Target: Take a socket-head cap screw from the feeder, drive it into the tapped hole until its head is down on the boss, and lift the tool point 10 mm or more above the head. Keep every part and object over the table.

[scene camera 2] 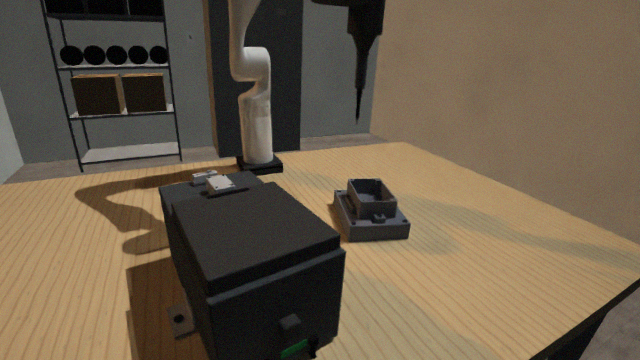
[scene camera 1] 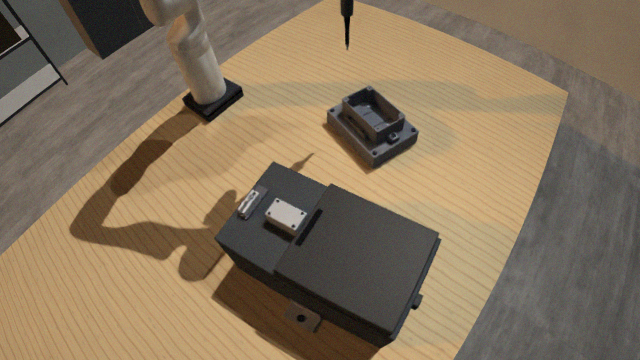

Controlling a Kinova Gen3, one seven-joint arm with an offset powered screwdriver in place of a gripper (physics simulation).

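Observation:
The black screwdriver (scene camera 1: 347, 48) (scene camera 2: 357, 122) hangs upright, its thin tip in the air well above the table, up and behind the grey housing in scene camera 1. It is too small to tell whether a screw sits on the tip. The dark feeder (scene camera 1: 360, 250) (scene camera 2: 255, 230) stands on the table with a small silver pick-up block (scene camera 1: 249, 203) (scene camera 2: 204, 176) on its lower rear deck. The grey housing (scene camera 1: 372, 156) (scene camera 2: 378, 231) stands apart from the feeder. Its small boss (scene camera 1: 393, 140) (scene camera 2: 379, 219) is beside the open box wall; the hole's inside is not clear.
A pale block (scene camera 1: 286, 215) (scene camera 2: 220, 184) with dark corner holes sits on the feeder deck. A bracket (scene camera 1: 311, 320) (scene camera 2: 184, 327) juts from the feeder's side. The arm's black base (scene camera 1: 232, 95) (scene camera 2: 272, 166) stands at the table's far edge. A shelf rack (scene camera 2: 116, 67) stands behind.

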